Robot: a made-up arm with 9 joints. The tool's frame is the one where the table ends. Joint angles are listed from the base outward.
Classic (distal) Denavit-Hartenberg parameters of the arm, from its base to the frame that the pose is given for. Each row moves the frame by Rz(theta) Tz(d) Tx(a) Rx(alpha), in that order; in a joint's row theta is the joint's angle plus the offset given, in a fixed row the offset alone. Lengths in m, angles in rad.
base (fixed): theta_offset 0, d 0, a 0, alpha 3.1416
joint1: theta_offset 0, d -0.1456, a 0.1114, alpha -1.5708
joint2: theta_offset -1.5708, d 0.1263, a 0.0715, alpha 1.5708
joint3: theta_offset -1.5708, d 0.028, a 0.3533, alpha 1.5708
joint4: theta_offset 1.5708, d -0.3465, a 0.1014, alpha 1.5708
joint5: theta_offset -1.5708, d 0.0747, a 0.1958, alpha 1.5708
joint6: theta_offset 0, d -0.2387, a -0.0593, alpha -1.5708
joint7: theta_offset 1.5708, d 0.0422, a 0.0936, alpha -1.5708
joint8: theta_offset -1.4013, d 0, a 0.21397, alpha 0
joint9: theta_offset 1.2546, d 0, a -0.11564, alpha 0
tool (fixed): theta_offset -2.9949, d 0.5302, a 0, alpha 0
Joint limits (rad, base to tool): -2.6..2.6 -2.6..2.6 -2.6..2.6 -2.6..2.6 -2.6..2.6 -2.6..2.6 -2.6..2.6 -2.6..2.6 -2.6..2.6
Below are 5 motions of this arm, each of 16 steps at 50 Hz.
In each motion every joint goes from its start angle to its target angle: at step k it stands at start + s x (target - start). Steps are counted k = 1, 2, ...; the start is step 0. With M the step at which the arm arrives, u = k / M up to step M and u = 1 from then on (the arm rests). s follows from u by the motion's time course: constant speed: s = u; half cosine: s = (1 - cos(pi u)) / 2; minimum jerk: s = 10 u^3 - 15 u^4 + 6 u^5.
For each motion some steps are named. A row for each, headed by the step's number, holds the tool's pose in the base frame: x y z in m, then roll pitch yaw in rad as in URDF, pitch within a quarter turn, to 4 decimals.
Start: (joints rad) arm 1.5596 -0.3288 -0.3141 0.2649 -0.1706 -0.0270 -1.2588 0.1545 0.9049
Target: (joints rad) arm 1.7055 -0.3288 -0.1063 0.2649 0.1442 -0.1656 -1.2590 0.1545 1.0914
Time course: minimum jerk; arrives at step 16
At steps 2, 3, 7, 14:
2: 0.5374 0.9373 0.0515 -1.0156 -0.7980 -0.0999
3: 0.5382 0.9363 0.0531 -1.0087 -0.7795 -0.1010
7: 0.5485 0.9241 0.0703 -0.9380 -0.5930 -0.1033
14: 0.5763 0.8913 0.1063 -0.7979 -0.2768 -0.0718

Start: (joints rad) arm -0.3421 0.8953 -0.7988 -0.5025 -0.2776 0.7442 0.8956 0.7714 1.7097
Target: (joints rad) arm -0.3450 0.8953 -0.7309 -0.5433 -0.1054 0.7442 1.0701 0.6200 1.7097
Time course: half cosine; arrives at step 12
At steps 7, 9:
7: -0.1873 -0.0389 0.1018 -1.2434 -0.2034 -2.4628
9: -0.1548 -0.0245 0.1327 -1.2212 -0.2767 -2.4329

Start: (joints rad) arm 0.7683 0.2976 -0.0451 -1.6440 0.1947 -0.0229 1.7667 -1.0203 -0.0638
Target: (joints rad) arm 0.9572 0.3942 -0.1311 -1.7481 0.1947 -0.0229 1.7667 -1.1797 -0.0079
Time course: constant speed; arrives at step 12
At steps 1, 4, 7, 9, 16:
1: 0.4380 -0.2018 -0.5789 -2.1680 0.6931 2.0059
4: 0.4427 -0.2177 -0.5698 -2.2006 0.6828 1.9315
7: 0.4466 -0.2340 -0.5603 -2.2332 0.6714 1.8588
9: 0.4489 -0.2449 -0.5537 -2.2548 0.6632 1.8114
16: 0.4517 -0.2615 -0.5436 -2.2870 0.6501 1.7417

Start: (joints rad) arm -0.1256 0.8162 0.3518 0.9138 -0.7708 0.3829 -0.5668 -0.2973 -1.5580
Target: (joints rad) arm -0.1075 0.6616 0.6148 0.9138 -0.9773 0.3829 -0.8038 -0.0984 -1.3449
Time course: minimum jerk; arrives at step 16
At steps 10, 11, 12, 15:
10: 0.2283 -0.6196 -0.6697 1.5098 -0.6275 -0.3981
11: 0.2282 -0.6367 -0.6761 1.5160 -0.6682 -0.3900
12: 0.2279 -0.6506 -0.6810 1.5210 -0.7009 -0.3835
15: 0.2273 -0.6689 -0.6870 1.5276 -0.7439 -0.3749

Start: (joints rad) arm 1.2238 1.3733 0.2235 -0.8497 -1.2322 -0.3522 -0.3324 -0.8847 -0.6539
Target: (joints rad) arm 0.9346 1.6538 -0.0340 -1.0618 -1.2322 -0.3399 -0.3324 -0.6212 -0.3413
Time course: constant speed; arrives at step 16
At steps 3, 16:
3: 1.0395 -0.5625 -0.0486 2.3580 1.0279 2.5474
16: 1.1425 -0.0628 0.2623 1.8846 0.9142 2.4647

